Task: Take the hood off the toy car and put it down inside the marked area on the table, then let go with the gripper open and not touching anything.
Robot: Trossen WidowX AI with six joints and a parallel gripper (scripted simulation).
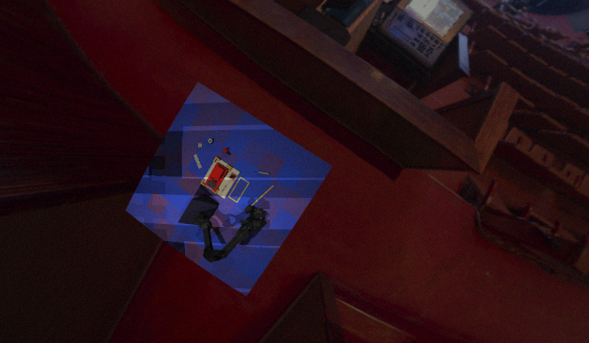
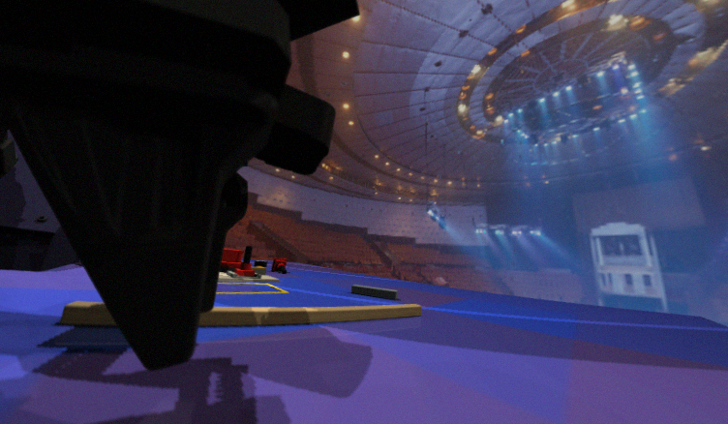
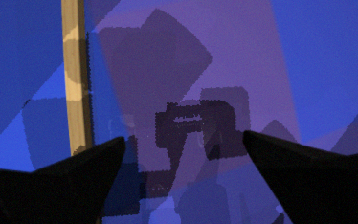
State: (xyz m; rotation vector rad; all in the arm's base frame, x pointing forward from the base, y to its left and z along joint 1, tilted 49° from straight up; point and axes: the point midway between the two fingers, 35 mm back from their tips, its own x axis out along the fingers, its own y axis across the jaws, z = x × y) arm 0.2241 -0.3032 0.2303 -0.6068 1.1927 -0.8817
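My gripper tip is 9 cm short of the long tan stick, 6 cm to the right of it and 2 cm above it. The rest, counted from my gripper tip: short grey bar (28 cm ahead, 13 cm to the left, 2 cm below); grey strip (8 cm ahead, 64 cm to the left, 2 cm below).
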